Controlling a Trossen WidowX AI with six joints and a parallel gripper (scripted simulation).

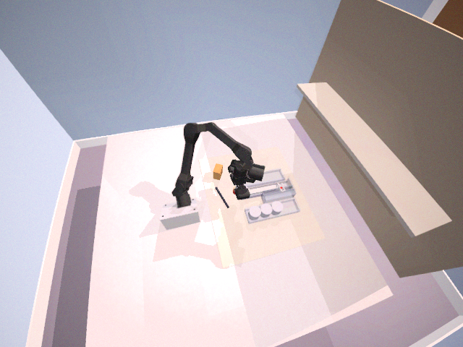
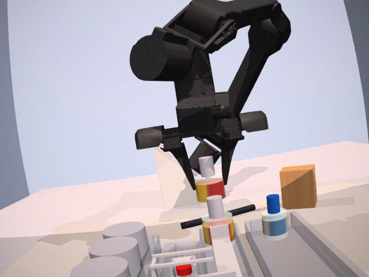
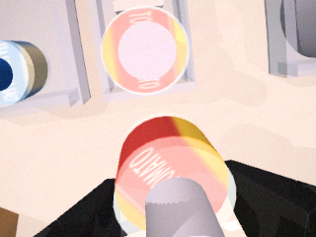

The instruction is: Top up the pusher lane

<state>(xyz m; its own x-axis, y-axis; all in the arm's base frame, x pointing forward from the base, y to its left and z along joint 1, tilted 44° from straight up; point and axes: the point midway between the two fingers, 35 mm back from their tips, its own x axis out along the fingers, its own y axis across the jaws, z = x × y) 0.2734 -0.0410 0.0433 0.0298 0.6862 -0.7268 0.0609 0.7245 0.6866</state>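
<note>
Right now the black rod is 70 mm behind my gripper tip, 20 mm to the left of it and 70 mm below it. The rest, counted from my gripper tip: red button 230 mm ahead, 50 mm to the right, 10 mm below; then pusher plate 160 mm ahead, 40 mm to the right, 30 mm below.
</note>
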